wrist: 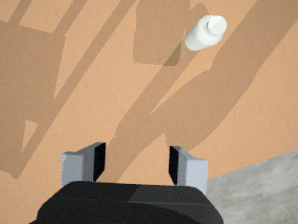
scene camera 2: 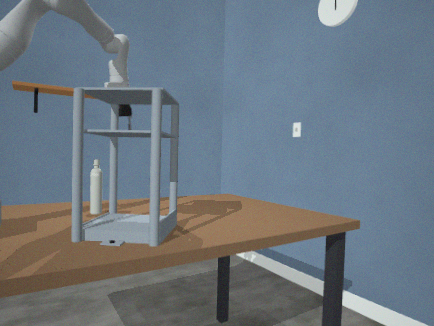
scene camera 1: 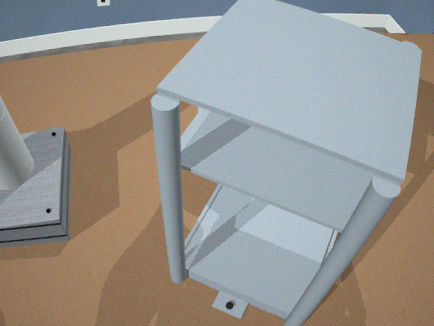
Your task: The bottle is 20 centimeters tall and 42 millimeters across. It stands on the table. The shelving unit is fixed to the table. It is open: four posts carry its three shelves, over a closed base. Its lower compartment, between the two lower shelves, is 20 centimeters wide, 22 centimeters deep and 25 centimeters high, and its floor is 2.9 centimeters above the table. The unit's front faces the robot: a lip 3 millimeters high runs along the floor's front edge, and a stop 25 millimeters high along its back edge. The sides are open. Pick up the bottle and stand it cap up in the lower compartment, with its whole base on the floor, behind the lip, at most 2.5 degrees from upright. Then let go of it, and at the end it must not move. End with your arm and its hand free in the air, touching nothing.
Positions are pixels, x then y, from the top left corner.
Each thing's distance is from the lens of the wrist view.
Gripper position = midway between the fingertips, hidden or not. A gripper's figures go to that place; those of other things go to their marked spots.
my gripper [wrist: 137, 157]: 18 cm
white bottle [wrist: 196, 39]: 34 cm
